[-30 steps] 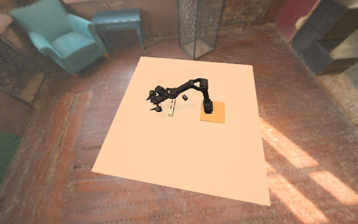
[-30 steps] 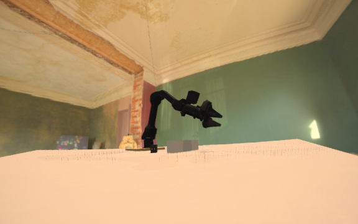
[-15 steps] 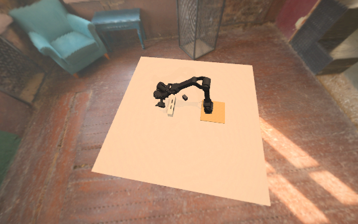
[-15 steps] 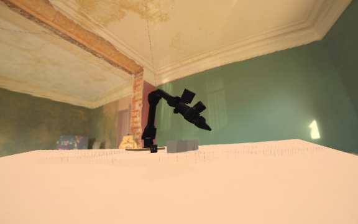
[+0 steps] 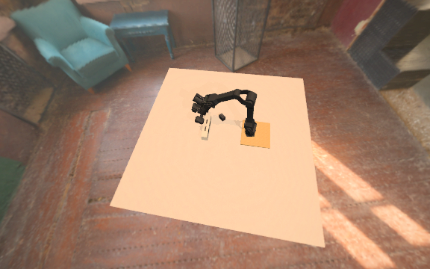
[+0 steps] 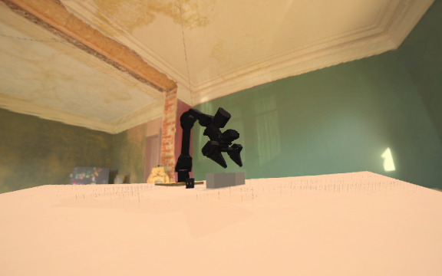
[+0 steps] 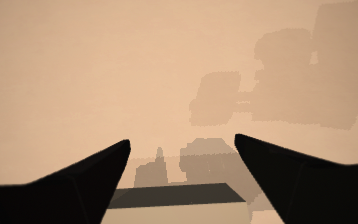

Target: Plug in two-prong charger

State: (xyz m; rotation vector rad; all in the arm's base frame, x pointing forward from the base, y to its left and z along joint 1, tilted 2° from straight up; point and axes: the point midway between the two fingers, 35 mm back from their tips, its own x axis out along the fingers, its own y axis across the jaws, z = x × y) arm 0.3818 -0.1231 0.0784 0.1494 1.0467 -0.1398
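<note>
Right now my gripper tip is 18 cm past the black two-prong charger, 6 cm above it and 4 cm to the left of it.
</note>
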